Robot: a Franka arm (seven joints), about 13 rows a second.
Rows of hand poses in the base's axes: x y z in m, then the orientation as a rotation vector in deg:
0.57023, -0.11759, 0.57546, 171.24, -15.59, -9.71
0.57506, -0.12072, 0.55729, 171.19, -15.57, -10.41
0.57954, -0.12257, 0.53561, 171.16, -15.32, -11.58
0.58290, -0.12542, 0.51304, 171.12, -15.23, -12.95
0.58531, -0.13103, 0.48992, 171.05, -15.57, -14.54
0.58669, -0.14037, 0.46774, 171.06, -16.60, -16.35
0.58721, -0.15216, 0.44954, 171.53, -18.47, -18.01
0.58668, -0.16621, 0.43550, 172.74, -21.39, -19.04
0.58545, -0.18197, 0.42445, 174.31, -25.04, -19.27
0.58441, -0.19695, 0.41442, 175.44, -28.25, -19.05
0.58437, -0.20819, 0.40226, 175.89, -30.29, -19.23
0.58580, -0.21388, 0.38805, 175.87, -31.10, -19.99
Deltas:
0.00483, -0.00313, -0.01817, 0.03, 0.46, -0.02
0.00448, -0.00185, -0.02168, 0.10, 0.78, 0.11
0.00336, -0.00285, -0.02257, 0.13, 0.90, -0.01
0.00241, -0.00561, -0.02312, 0.16, 1.03, -0.30
0.00138, -0.00934, -0.02218, 0.31, 1.12, -0.78
0.00052, -0.01179, -0.01820, 0.79, 0.90, -1.33
-0.00053, -0.01405, -0.01404, 1.48, 0.31, -2.00
-0.00123, -0.01576, -0.01105, 1.77, -0.31, -2.43
-0.00104, -0.01498, -0.01003, 1.29, -0.49, -2.09
-0.00004, -0.01124, -0.01216, 0.66, -0.06, -1.32
0.00143, -0.00569, -0.01421, 0.22, 0.44, -0.53

